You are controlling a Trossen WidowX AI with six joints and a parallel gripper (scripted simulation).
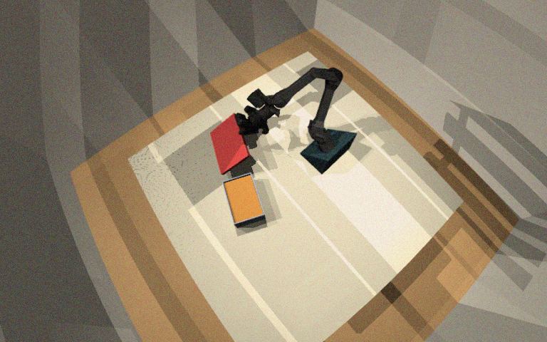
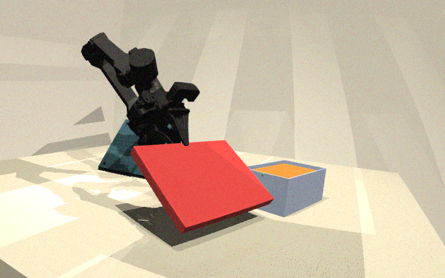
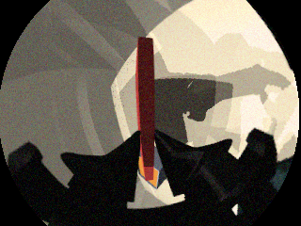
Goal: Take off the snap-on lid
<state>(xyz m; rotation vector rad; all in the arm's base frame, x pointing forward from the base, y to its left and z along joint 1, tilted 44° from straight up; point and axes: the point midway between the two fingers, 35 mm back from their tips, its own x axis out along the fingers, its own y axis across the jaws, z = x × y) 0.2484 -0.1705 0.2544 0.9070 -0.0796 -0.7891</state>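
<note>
Right now my gripper tip is 6 cm short of the red lid, 4 cm above it and 2 cm to the left of it. The rest, counted from my gripper tip: grey-blue storage box: 23 cm to the left, 18 cm ahead, 10 cm below.
</note>
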